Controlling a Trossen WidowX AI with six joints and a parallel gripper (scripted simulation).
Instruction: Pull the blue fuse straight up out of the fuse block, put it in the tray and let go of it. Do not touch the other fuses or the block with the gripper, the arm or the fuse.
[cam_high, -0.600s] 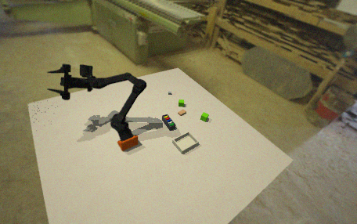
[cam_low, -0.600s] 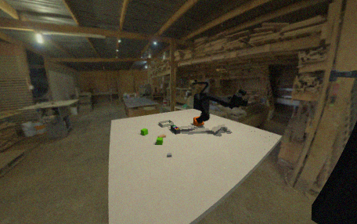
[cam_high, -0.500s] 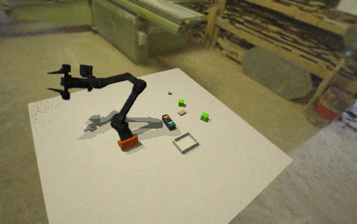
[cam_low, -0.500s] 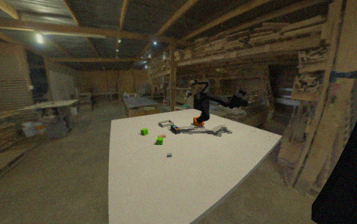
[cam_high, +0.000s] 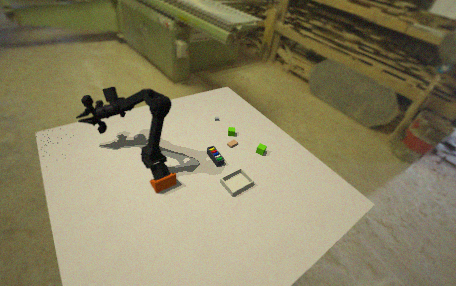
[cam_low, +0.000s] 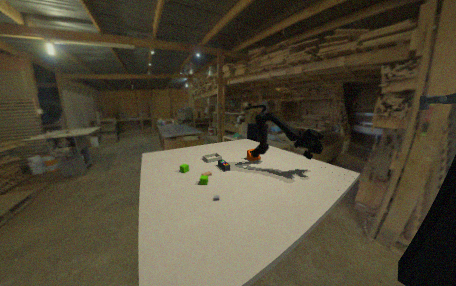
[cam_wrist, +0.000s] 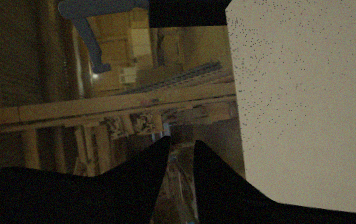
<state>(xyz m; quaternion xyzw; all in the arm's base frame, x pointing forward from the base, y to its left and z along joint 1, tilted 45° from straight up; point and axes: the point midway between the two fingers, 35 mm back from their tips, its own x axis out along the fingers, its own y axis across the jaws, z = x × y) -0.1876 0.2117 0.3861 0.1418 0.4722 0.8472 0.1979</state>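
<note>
Now: the blue fuse 520 mm ahead of my gripper tip, 440 mm to the right of it and 140 mm below it. From my gripper tip the other things lie so: grey tray (510 mm ahead, 630 mm to the right, 170 mm below); grey piece (750 mm ahead, 160 mm to the right, 160 mm below).
</note>
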